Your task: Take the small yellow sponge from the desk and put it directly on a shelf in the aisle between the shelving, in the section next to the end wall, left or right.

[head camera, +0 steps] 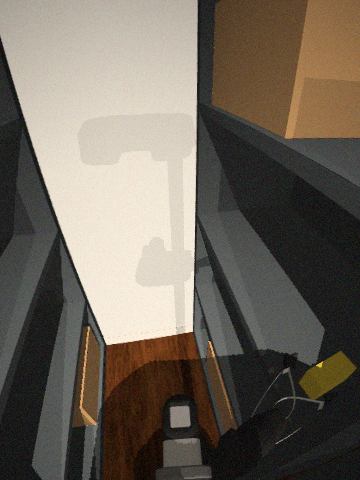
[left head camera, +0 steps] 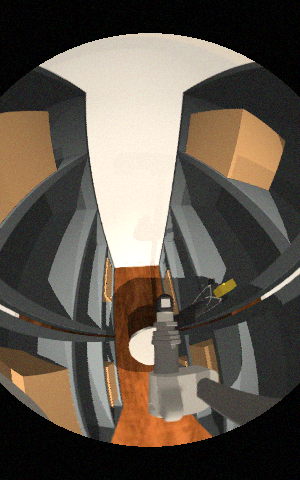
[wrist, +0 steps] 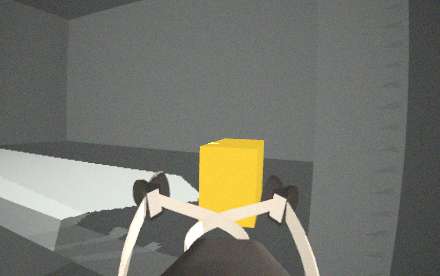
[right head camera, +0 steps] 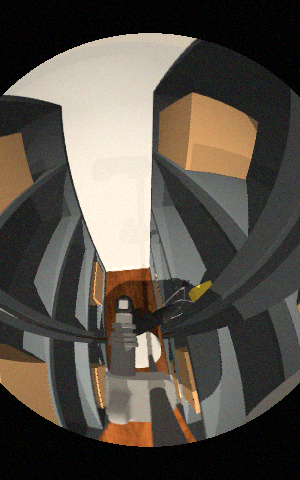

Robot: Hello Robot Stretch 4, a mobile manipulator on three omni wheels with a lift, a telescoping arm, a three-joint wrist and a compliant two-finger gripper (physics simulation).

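Seen in the pictures: gripper, between the fingertips: [head camera: 316,372] [left head camera: 220,286] [wrist: 215,188] [right head camera: 196,289]; robot's base, origin of its link: [left head camera: 149,344] [right head camera: 140,347].
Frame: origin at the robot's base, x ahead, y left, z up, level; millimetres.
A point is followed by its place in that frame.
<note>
The small yellow sponge [head camera: 330,375] {z 1025, x 278, y -307 mm} [left head camera: 226,288] {z 1025, x 275, y -306 mm} [right head camera: 201,290] {z 1025, x 279, y -307 mm} [wrist: 230,175] {z 1003, x 272, y -271 mm} stands upright on a shaded part of the grey shelf [head camera: 280,295] {z 963, x 548, y -311 mm} [wrist: 100,185] {z 963, x 458, y -282 mm}, in the right shelving beside the end wall. My gripper [head camera: 305,384] [left head camera: 216,291] [right head camera: 188,295] [wrist: 215,188] {z 980, x 305, y -304 mm} is open. Its fingertips stand apart on either side of the sponge's near part in the wrist view, with a visible gap at the left and a narrower one at the right. The crossed finger strips hide part of the sponge's lower face. The desk does not show in these views.
The white end wall [head camera: 125,200] {z 1042, x 1043, y 199 mm} [left head camera: 132,190] {z 1072, x 1042, y 200 mm} closes the aisle. A large cardboard box [head camera: 260,65] {z 1532, x 637, y -183 mm} [left head camera: 215,140] {z 1541, x 639, y -182 mm} [right head camera: 175,135] {z 1533, x 634, y -183 mm} stands on a higher right shelf. Left shelving lines the aisle, and a shelf upright [wrist: 360,125] {z 1045, x 181, y -222 mm} rises right of the sponge.
</note>
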